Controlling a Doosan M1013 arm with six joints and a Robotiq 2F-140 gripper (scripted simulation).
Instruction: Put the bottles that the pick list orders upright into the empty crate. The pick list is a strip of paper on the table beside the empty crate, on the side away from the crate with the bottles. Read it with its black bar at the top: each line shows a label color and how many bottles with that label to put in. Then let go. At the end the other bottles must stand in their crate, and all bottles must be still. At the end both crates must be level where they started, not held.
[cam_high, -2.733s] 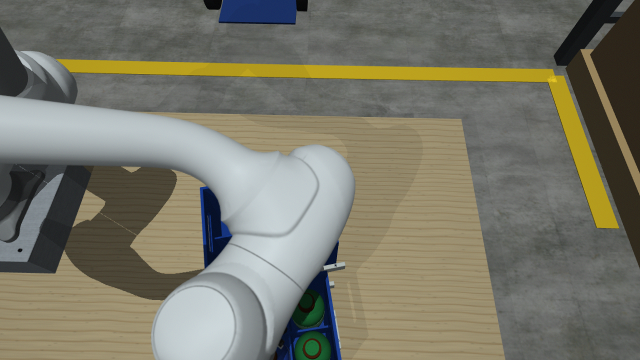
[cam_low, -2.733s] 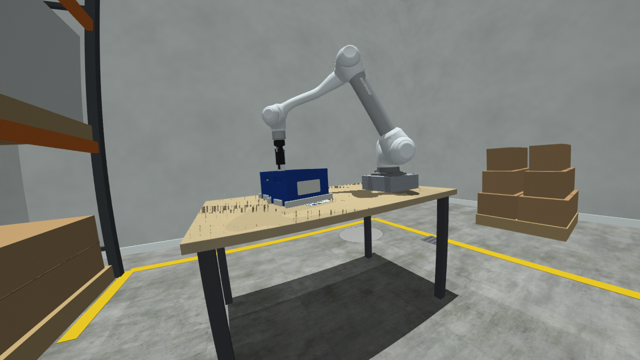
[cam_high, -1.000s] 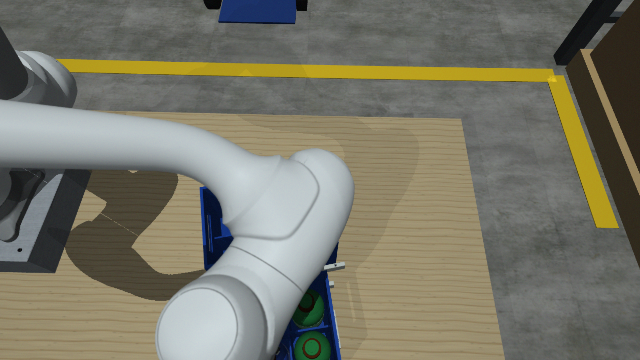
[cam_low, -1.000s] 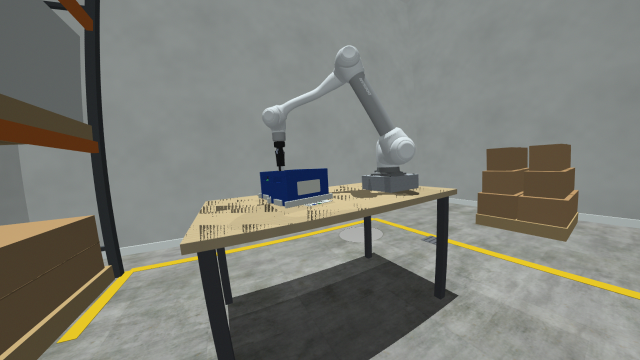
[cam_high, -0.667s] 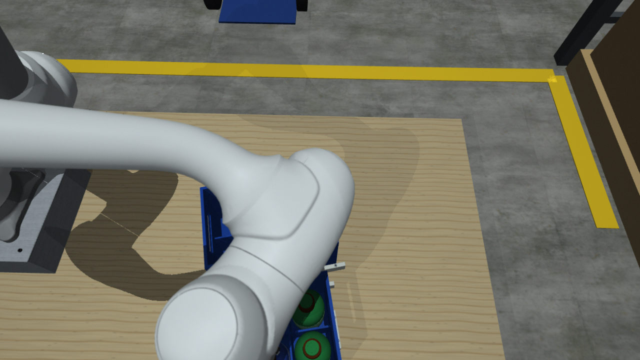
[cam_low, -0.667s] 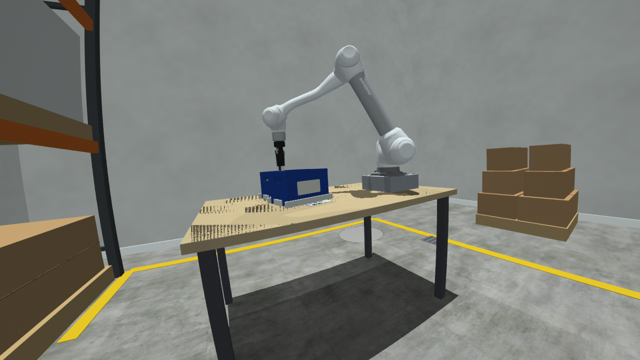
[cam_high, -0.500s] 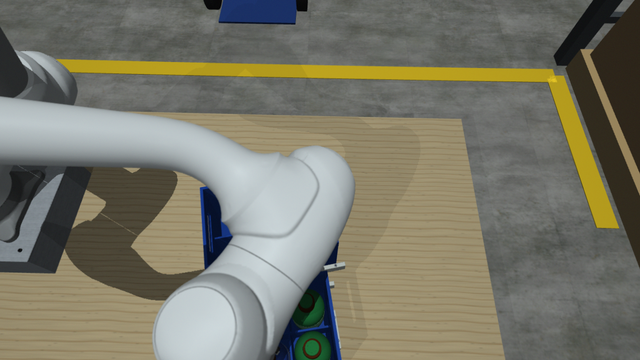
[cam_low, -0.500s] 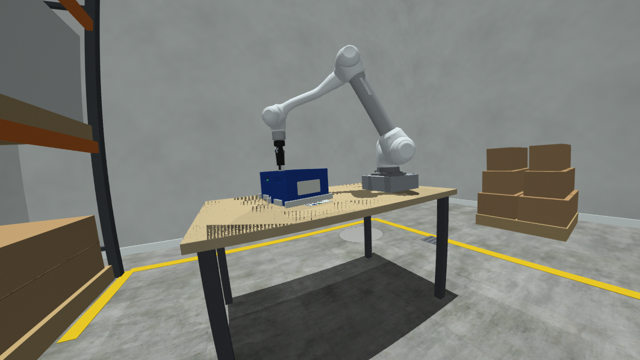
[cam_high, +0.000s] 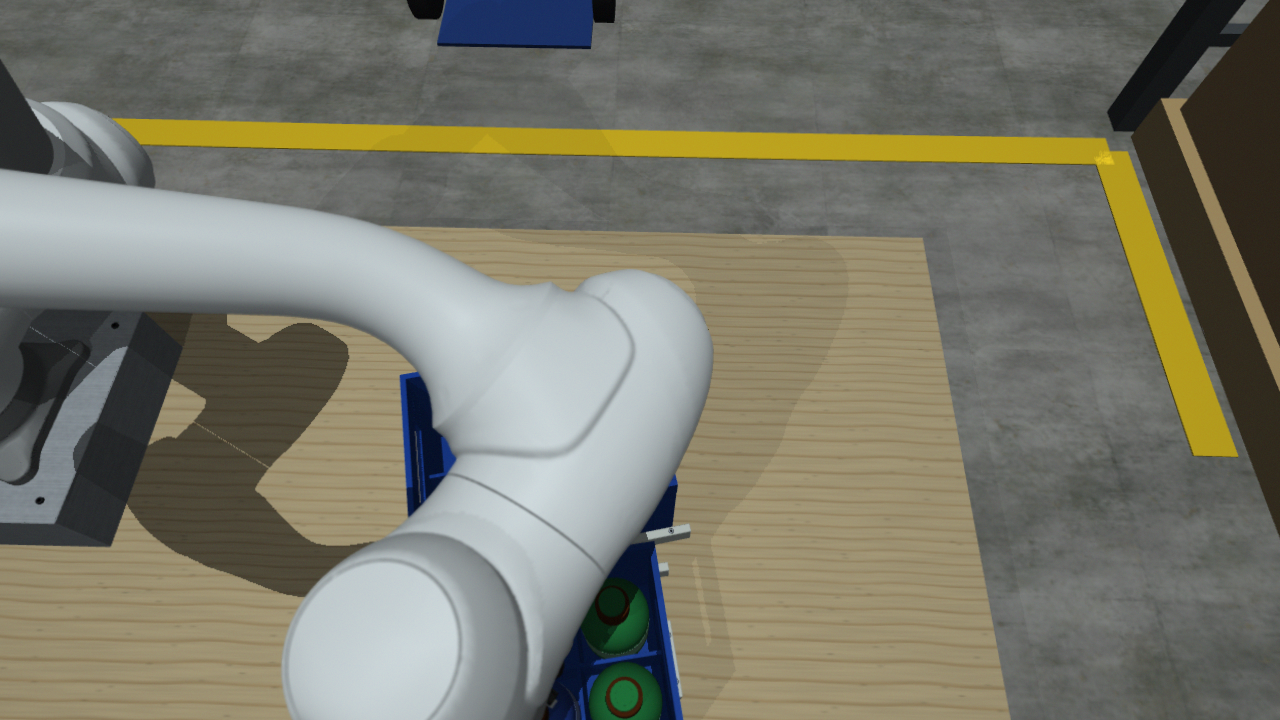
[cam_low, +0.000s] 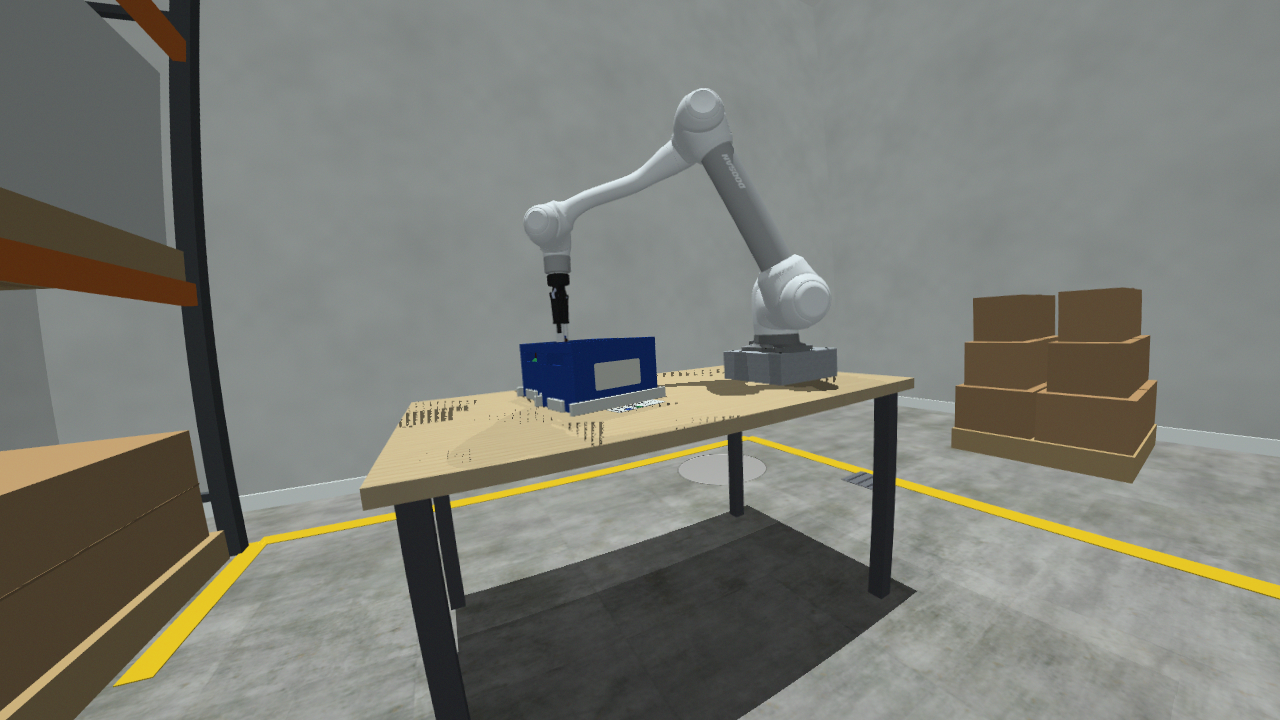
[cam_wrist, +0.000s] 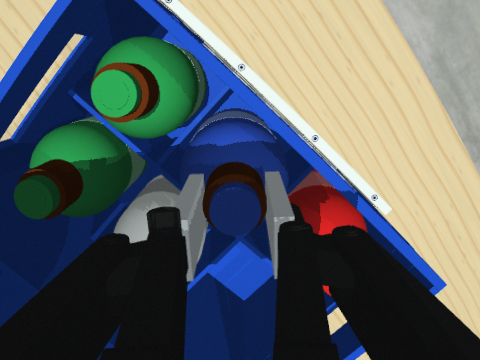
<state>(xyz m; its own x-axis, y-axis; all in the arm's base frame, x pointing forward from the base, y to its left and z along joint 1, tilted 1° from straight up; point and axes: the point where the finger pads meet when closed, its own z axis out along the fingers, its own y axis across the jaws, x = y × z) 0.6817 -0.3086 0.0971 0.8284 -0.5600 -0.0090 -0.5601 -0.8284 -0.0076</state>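
My gripper is now 8 cm above the blue bottle. The rest, counted from my hand: pick list: 7 cm behind, 40 cm to the left, 20 cm below; then white bottle: 2 cm behind, 9 cm to the left, 11 cm below; then red bottle: 9 cm behind, 2 cm to the right, 11 cm below.
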